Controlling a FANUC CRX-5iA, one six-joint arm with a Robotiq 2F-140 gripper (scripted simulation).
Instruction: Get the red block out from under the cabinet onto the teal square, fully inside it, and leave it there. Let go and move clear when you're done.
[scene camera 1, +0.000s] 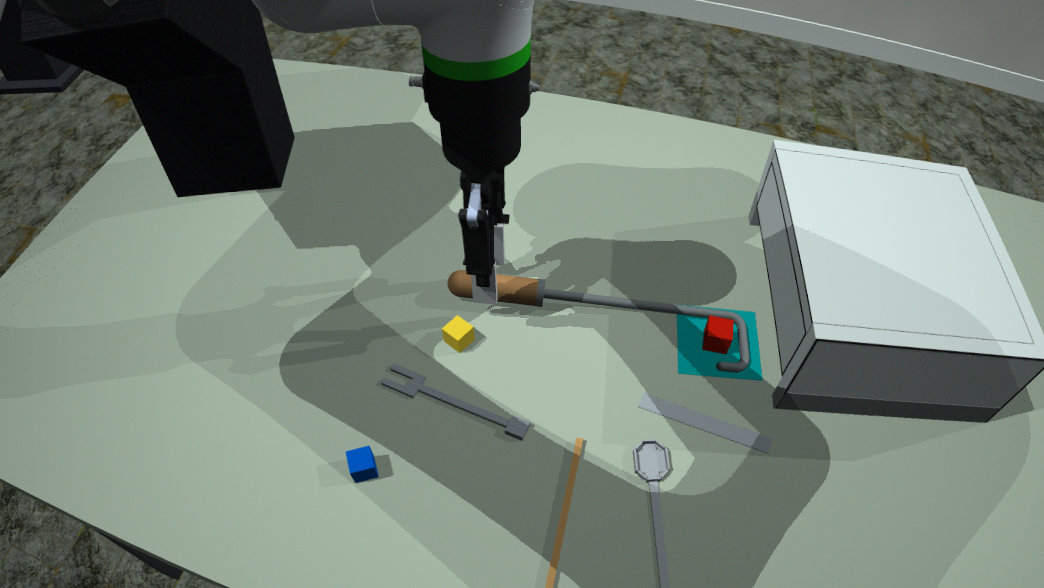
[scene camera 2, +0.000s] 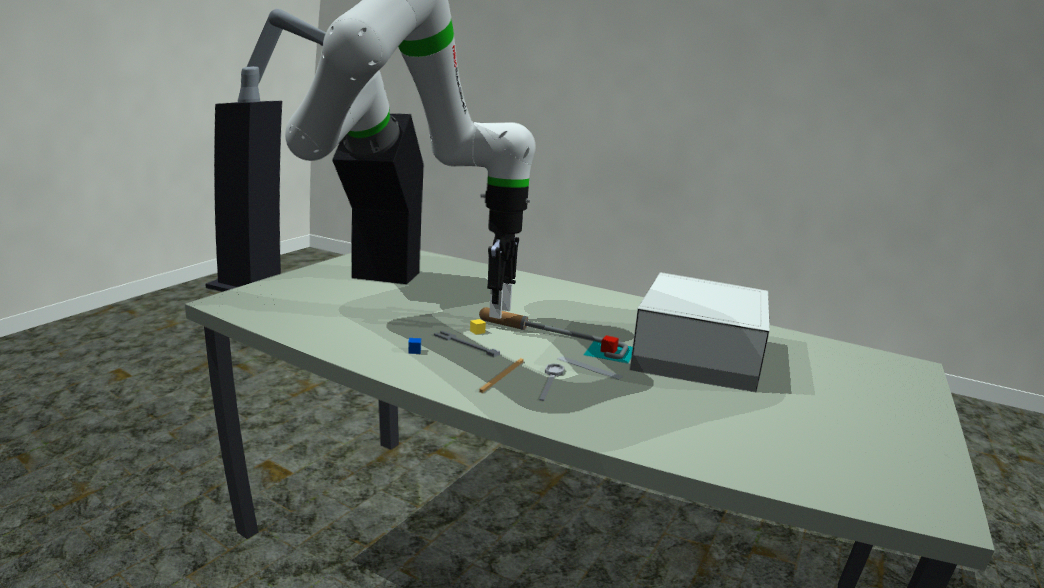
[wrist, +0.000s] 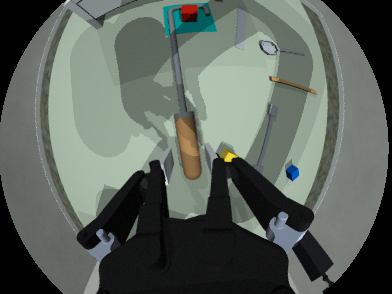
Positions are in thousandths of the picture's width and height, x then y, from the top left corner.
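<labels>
My gripper: visible in scene camera 1 (469, 479), in scene camera 2 (479, 533) and in the wrist view (481, 522).
</labels>
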